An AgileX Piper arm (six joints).
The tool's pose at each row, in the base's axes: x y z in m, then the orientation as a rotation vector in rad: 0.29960, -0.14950, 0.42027, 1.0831, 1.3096, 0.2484; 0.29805, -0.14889, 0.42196, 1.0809, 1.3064, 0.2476; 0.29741, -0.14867, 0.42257, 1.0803, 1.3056, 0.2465; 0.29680, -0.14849, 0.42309, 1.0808, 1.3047, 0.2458; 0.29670, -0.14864, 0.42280, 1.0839, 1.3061, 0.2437; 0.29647, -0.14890, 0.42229, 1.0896, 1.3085, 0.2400; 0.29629, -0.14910, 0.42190, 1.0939, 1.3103, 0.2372; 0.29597, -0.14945, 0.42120, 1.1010, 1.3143, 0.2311; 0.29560, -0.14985, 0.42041, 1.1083, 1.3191, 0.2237; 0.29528, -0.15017, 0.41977, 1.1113, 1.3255, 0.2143; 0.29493, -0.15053, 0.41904, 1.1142, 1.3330, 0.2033; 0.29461, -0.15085, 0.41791, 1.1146, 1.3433, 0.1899; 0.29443, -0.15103, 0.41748, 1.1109, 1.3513, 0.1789; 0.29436, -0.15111, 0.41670, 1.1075, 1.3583, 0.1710; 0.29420, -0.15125, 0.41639, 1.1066, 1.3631, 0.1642
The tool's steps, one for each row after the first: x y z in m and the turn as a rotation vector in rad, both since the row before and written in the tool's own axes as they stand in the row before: -0.00115, 0.00095, -0.00184, -0.0022, -0.0032, -0.0005; -0.00044, 0.00031, -0.00073, -0.0002, -0.0012, -0.0007; -0.00041, 0.00024, -0.00067, 0.0004, -0.0010, 0.0002; 0.00005, -0.00034, 0.00002, 0.0037, 0.0005, -0.0001; 0.00008, -0.00061, -0.00001, 0.0067, 0.0009, 0.0000; 0.00006, -0.00047, 0.00000, 0.0051, 0.0006, 0.0000; 0.00011, -0.00084, 0.00000, 0.0094, 0.0012, -0.0012; 0.00012, -0.00095, 0.00000, 0.0104, 0.0013, -0.0021; 0.00010, -0.00078, -0.00001, 0.0086, 0.0012, -0.0062; 0.00013, -0.00088, 0.00000, 0.0096, 0.0014, -0.0076; 0.00043, -0.00113, 0.00008, 0.0097, 0.0022, -0.0114; 0.00011, -0.00049, 0.00002, 0.0049, 0.0009, -0.0114; 0.00046, -0.00063, 0.00012, 0.0034, 0.0016, -0.0090; 0.00007, -0.00037, 0.00000, 0.0040, 0.0007, -0.0062
